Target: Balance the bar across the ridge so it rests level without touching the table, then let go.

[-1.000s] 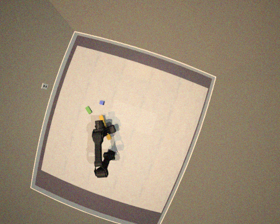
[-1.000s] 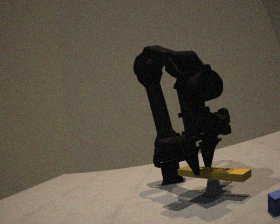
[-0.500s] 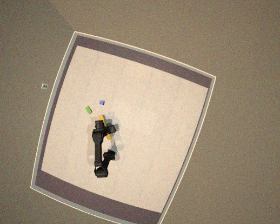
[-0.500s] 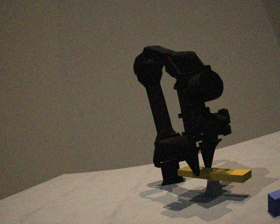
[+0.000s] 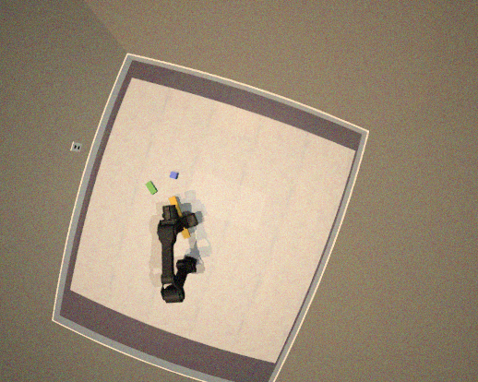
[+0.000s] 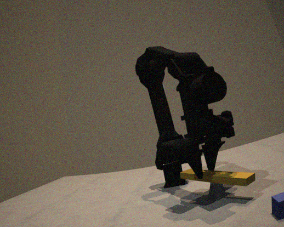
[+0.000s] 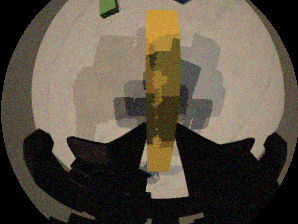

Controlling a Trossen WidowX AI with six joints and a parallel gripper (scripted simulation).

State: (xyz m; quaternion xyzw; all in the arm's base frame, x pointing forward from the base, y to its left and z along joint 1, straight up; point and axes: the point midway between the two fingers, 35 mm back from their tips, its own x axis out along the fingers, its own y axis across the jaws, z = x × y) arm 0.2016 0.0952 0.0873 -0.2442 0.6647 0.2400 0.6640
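Now: the yellow bar 20 mm ahead of my gripper tip and 20 mm to the left of it. The rest, counted from my gripper tip: blue cube (210 mm ahead, 120 mm to the left, 40 mm below); then green block (110 mm ahead, 220 mm to the left, 40 mm below).
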